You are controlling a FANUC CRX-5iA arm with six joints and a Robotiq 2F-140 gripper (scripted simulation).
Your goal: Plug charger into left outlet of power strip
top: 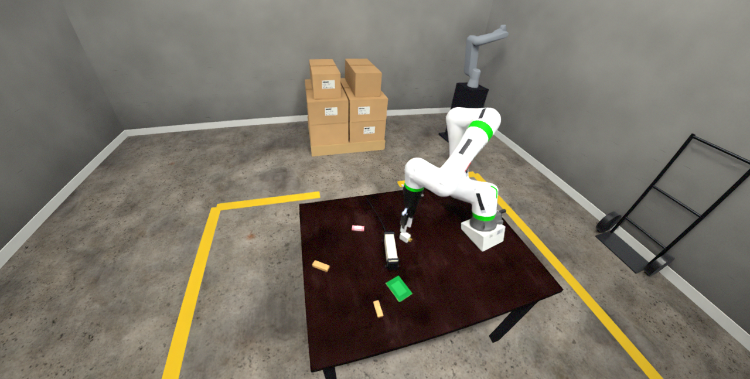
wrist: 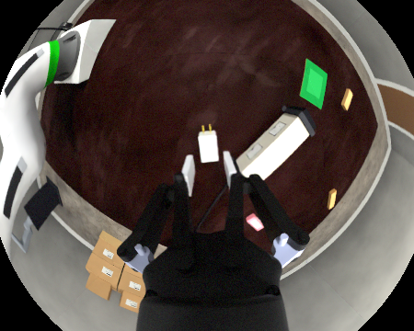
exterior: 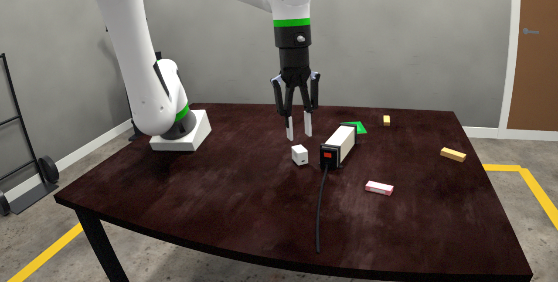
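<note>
The white charger is 90 mm below my hand, 10 mm to the left of it and 10 mm behind it. From my hand the other things lie so: power strip (120 mm ahead, 80 mm below, 60 mm to the left); then flat piece (250 mm to the left, 150 mm ahead, 110 mm below); then red switch (80 mm ahead, 70 mm below, 40 mm to the right).
</note>
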